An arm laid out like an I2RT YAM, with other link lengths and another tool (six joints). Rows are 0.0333 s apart.
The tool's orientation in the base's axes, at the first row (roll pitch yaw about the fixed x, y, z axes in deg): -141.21, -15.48, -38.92
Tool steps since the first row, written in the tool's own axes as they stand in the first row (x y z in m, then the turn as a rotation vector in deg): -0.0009, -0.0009, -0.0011, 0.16, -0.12, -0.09; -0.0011, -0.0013, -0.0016, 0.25, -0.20, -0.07; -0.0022, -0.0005, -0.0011, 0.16, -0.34, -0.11; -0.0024, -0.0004, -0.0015, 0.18, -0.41, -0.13; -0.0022, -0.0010, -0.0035, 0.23, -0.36, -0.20; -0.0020, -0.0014, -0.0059, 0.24, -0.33, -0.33; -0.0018, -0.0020, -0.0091, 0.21, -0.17, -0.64; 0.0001, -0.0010, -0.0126, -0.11, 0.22, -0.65; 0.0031, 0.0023, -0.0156, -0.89, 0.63, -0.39; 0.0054, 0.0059, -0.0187, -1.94, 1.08, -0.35
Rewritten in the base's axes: -0.0010, 0.0008, 0.0011, 0.11, -0.04, 0.18; -0.0012, 0.0010, 0.0017, 0.22, -0.03, 0.24; -0.0021, 0.0013, 0.0005, 0.18, 0.11, 0.33; -0.0025, 0.0012, 0.0007, 0.21, 0.14, 0.39; -0.0032, 0.0008, 0.0026, 0.19, 0.05, 0.43; -0.0043, 0.0001, 0.0047, 0.12, -0.03, 0.51; -0.0057, -0.0007, 0.0076, -0.14, -0.23, 0.64; -0.0066, -0.0038, 0.0101, -0.52, -0.32, 0.33; -0.0072, -0.0091, 0.0112, -1.11, -0.05, -0.32; -0.0085, -0.0141, 0.0119, -2.04, 0.28, -0.91
